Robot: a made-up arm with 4 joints.
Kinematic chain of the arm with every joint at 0, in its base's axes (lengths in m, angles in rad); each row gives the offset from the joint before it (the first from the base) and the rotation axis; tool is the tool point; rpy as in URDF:
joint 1: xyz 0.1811 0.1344 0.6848 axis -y
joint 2: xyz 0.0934 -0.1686 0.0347 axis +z
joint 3: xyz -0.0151 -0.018 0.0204 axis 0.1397 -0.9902 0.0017
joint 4: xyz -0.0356 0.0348 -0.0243 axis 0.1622 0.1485 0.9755
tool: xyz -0.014 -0.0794 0.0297 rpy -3.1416 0 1.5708
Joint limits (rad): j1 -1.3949..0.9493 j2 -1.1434..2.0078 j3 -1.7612..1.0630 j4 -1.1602..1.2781
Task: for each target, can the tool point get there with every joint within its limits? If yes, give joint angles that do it. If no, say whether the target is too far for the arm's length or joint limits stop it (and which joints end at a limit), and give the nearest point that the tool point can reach.
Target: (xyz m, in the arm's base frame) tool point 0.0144 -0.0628 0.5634
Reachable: no: joint limits stop it (at a limit: joint 1, joint 3, joint 4) | nearest point 0.1579 -0.1134 0.5944 | short by 0.155 m
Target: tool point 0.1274 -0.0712 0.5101
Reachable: no: joint limits stop it (at a limit: joint 1, joint 2, joint 3) | nearest point 0.1781 -0.0893 0.5374 | short by 0.060 m
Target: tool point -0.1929 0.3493 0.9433
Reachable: no: too far | nearest point 0.1057 0.0547 0.8155 | short by 0.438 m
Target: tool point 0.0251 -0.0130 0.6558
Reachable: no: joint limits stop it (at a limit: joint 1, joint 4) | nearest point 0.0927 -0.0214 0.7091 | short by 0.086 m
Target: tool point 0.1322 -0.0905 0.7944
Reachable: yes | joints 0.6650 0.1908 -0.6844 -0.4456
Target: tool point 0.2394 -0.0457 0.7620
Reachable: yes | joints -0.4760 -0.7309 -0.6905 -0.0145
